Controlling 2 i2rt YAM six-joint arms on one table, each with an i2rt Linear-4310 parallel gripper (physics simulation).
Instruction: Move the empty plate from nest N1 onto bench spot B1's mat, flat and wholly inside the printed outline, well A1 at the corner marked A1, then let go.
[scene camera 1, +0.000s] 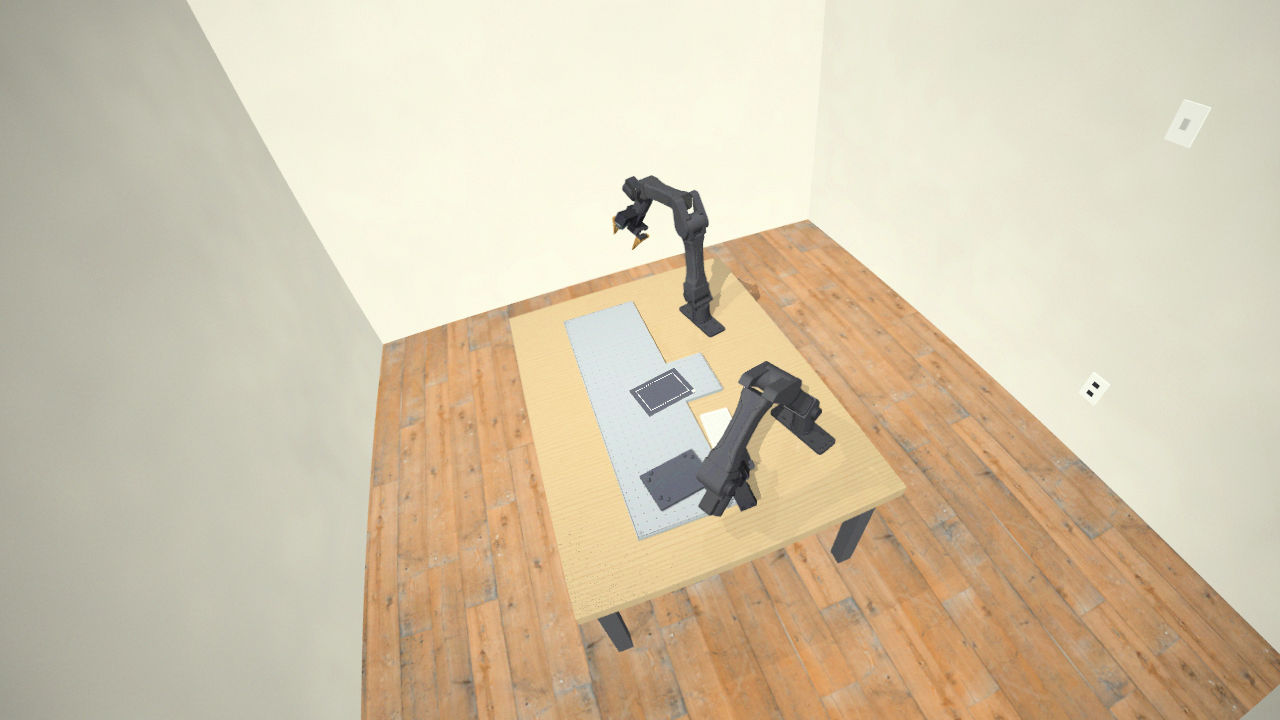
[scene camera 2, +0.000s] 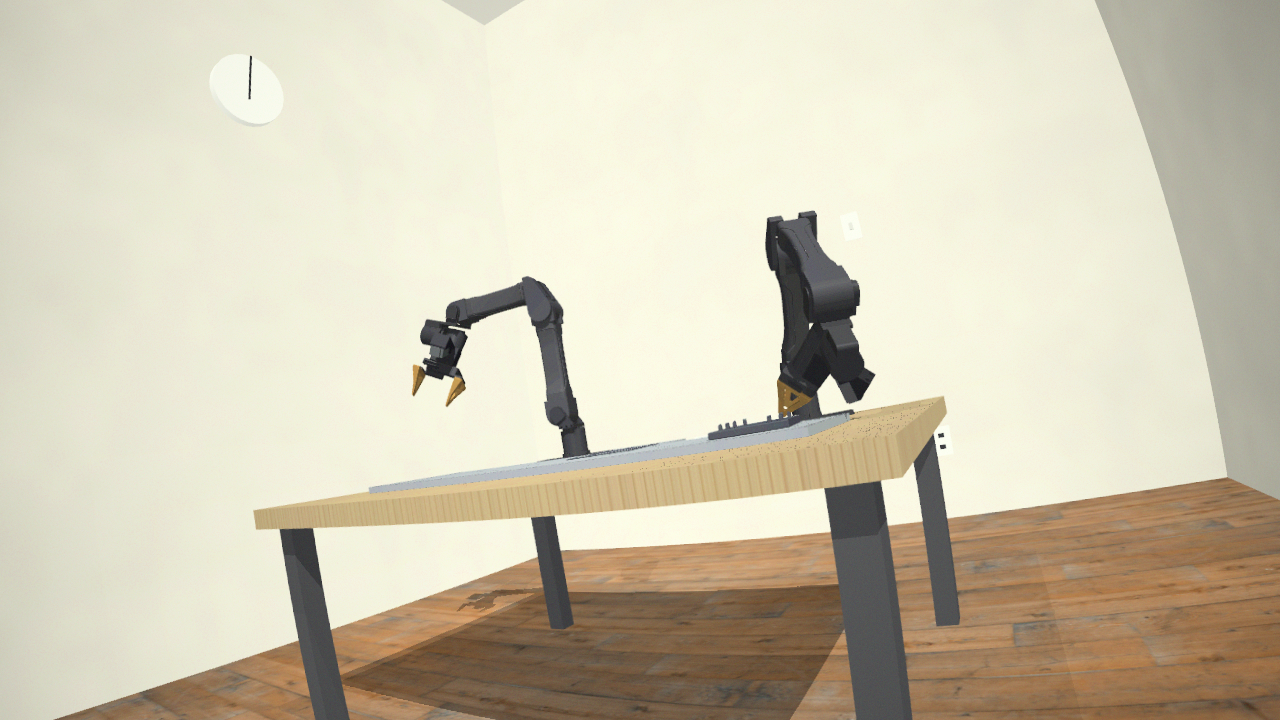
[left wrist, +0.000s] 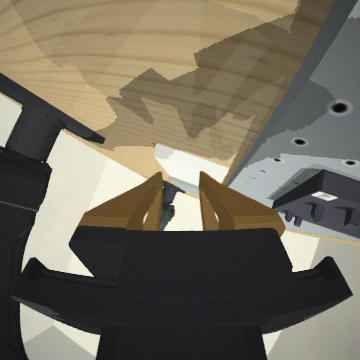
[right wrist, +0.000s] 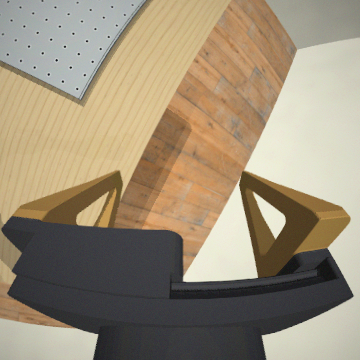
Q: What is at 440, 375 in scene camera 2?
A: The right gripper.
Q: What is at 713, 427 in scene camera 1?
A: A white well plate.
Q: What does the right gripper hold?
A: Nothing.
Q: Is the right gripper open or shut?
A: Open.
